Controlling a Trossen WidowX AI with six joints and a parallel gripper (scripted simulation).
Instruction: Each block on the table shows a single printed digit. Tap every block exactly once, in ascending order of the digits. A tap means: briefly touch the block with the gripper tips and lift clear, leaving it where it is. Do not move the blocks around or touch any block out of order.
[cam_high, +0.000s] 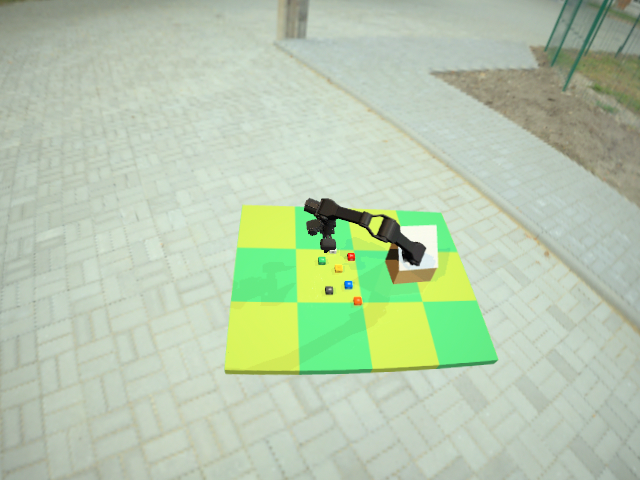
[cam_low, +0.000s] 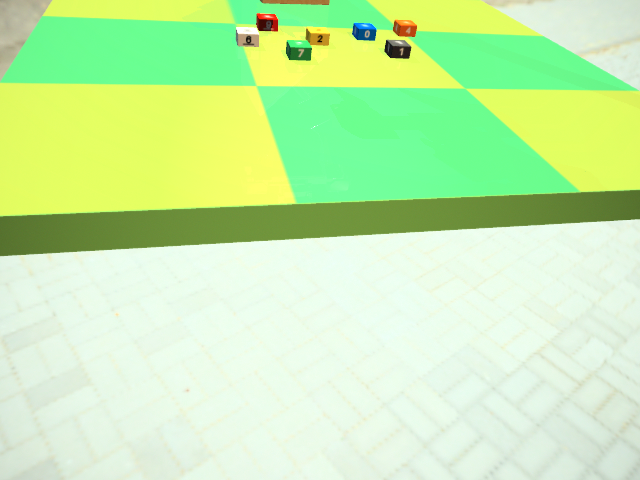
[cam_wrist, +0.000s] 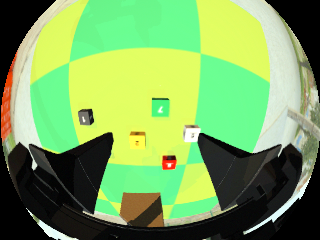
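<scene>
Right now the blue block is 9 cm behind my gripper tip, 14 cm to the left of it and 11 cm below it. The rest, counted from my gripper tip: yellow block 7 cm behind, 5 cm to the left, 11 cm below; then green block 1 cm to the right, 11 cm below; then white block 7 cm behind, 7 cm to the right, 11 cm below.
</scene>
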